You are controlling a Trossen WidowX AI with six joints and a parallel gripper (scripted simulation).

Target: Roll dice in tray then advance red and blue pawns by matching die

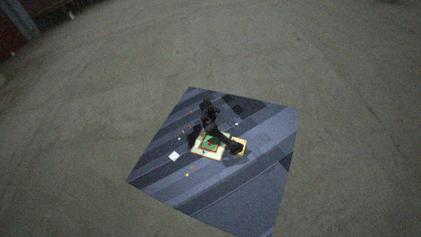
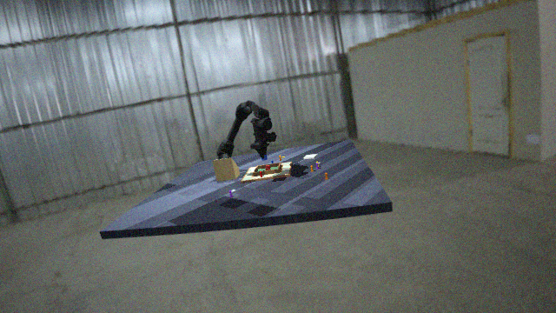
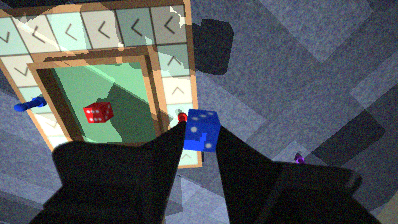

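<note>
My gripper tip is 5 cm past the red pawn, 2 cm to the right of it and 10 cm above it. The rest, counted from my gripper tip: green tray 4 cm behind, 14 cm to the left, 12 cm below; then white tile 17 cm ahead, 41 cm to the left, 12 cm below.
</note>
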